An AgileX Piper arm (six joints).
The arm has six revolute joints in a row. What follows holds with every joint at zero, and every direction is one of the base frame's.
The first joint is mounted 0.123 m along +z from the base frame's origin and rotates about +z.
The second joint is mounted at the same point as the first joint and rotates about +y.
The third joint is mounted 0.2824 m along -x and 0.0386 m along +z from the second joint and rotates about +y.
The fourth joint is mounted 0.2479 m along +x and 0.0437 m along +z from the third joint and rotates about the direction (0.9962, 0, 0.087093).
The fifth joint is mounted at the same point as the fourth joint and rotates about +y.
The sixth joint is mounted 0.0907 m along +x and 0.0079 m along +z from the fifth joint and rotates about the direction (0.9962, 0, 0.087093).
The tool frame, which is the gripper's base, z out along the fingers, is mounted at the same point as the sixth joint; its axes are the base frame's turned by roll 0, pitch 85.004 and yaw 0 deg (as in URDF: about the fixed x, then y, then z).
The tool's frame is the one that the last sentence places.
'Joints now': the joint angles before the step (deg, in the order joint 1, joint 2, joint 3, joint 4, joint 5, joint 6). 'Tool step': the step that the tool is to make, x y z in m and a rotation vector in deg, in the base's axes. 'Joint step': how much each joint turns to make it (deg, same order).
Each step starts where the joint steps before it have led.
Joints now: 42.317 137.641 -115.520 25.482 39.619 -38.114
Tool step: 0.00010 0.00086 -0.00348 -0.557 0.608 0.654
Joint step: -0.001 0.694 -0.719 0.040 1.036 -0.308
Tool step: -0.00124 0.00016 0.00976 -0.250 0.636 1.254
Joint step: -0.052 -0.400 -1.585 -0.058 2.937 -0.096
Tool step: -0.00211 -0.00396 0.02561 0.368 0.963 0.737
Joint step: -0.392 -2.003 -2.004 -0.078 4.603 1.029
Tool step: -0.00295 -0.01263 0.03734 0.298 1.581 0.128
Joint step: -1.113 -3.477 -1.963 -0.103 6.418 1.886
